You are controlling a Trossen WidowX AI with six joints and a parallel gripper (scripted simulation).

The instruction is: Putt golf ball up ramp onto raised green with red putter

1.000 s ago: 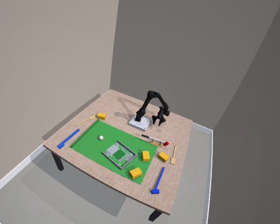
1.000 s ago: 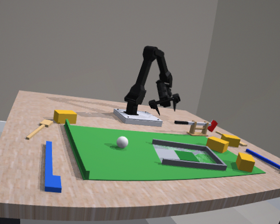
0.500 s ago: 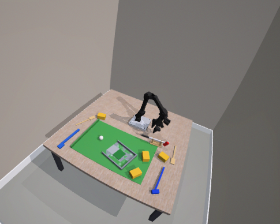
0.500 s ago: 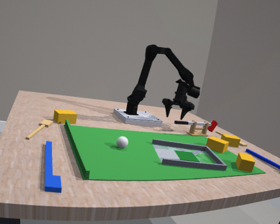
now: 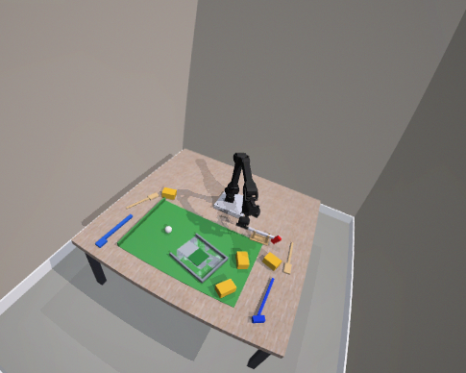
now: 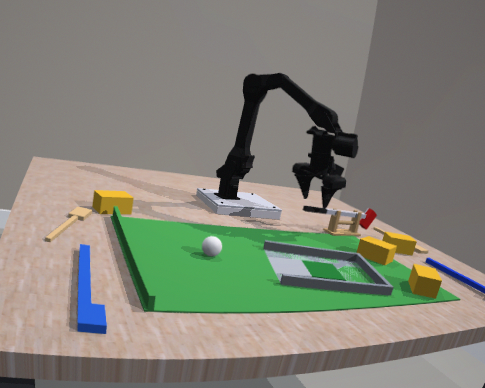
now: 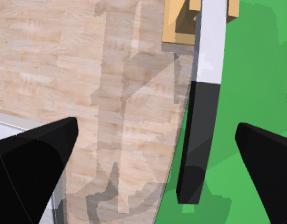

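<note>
My gripper tip is now 30 mm short of the small wooden frame, 110 mm to the right of it and 50 mm above it. From my gripper tip the other things lie so: blue putter 440 mm ahead, 220 mm to the left, 70 mm below; white golf ball 200 mm ahead, 430 mm to the right, 60 mm below; green mat 230 mm ahead, 260 mm to the right, 80 mm below.
</note>
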